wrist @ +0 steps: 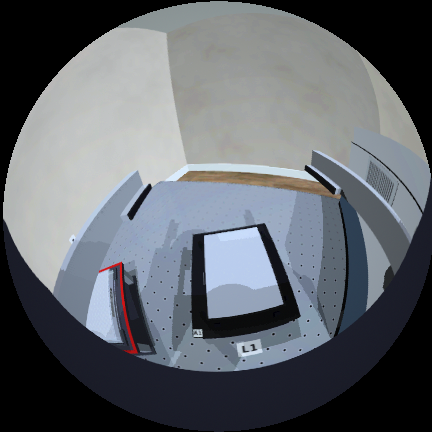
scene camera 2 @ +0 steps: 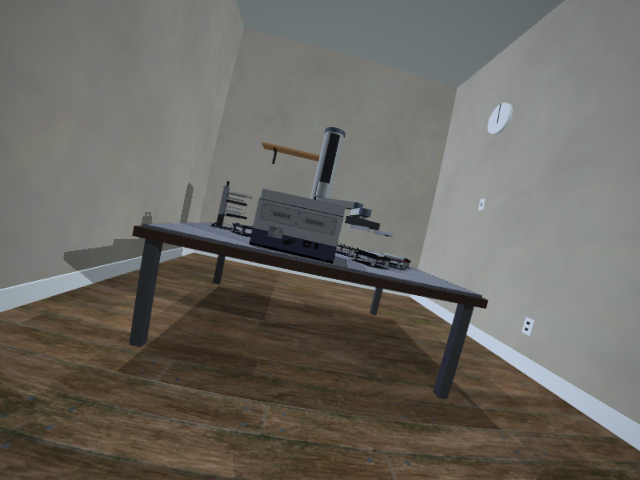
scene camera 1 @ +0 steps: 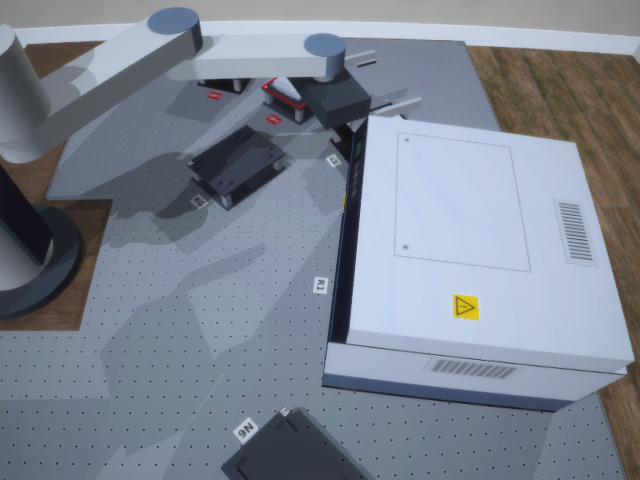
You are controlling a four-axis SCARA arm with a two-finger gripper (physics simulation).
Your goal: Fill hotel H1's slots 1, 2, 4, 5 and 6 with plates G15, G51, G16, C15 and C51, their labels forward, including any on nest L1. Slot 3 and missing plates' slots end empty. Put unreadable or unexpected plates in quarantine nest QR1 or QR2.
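Frame: origin at the arm's base, x back, y left, z down, level; centimetres.
Where they show: gripper, fingertip midpoint: (wrist: pixel 229 161) (scene camera 2: pixel 380 232) (scene camera 1: pixel 396 77); arm's base, origin of the base link: (scene camera 1: pixel 19 261).
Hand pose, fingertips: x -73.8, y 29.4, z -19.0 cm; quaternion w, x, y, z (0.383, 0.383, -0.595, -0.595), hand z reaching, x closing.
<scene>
Things, the pixels of their centre, and the offset from my fingertips. "spot": a spot on its surface instead.
- black nest L1, surface spot: (wrist: pixel 198 295) spot: dx +6.9, dy +2.5, dz +12.8 cm
- red-rimmed nest QR1, body centre: (wrist: pixel 108 311) (scene camera 1: pixel 302 89) (scene camera 2: pixel 390 261) dx +17.9, dy +15.8, dz +15.0 cm
- Nest QR2, surface spot: (scene camera 1: pixel 222 85) spot: dx +38.0, dy +20.5, dz +17.3 cm
- hotel tower, body centre: (scene camera 2: pixel 229 205) dx +39.7, dy -87.0, dz +3.3 cm
- big white device, body centre: (scene camera 1: pixel 458 265) (scene camera 2: pixel 302 226) dx -5.1, dy -39.8, dz +5.5 cm
- Dark nest N6, surface spot: (scene camera 1: pixel 310 449) spot: dx +18.7, dy -64.6, dz +12.8 cm
My gripper (scene camera 1: pixel 390 81) (wrist: pixel 229 161) is open, with nothing between its widely spaced fingers. It is above the table beside the white device. In the wrist view, a white plate (wrist: pixel 242 265) lies on black nest L1 (wrist: pixel 198 295), lower than the fingers and between their lines. No readable label shows on this plate. Another white plate (scene camera 1: pixel 285 87) (wrist: pixel 101 305) lies on red-rimmed nest QR1 (wrist: pixel 128 315), partly hidden. Nest QR2 (scene camera 1: pixel 222 85) is mostly hidden behind the arm. A hotel tower (scene camera 2: pixel 225 204) with several shelf levels stands far left; its labels are unreadable.
The big white device (scene camera 1: pixel 460 206) (scene camera 2: pixel 297 222) by the R1 tag stands close beside L1 and hides part of that nest. The dark RG stand (scene camera 1: pixel 237 160) is left of it. Dark nest N6 (scene camera 1: pixel 310 449) is at the front. The arm (scene camera 1: pixel 258 64) spans above QR2.
</scene>
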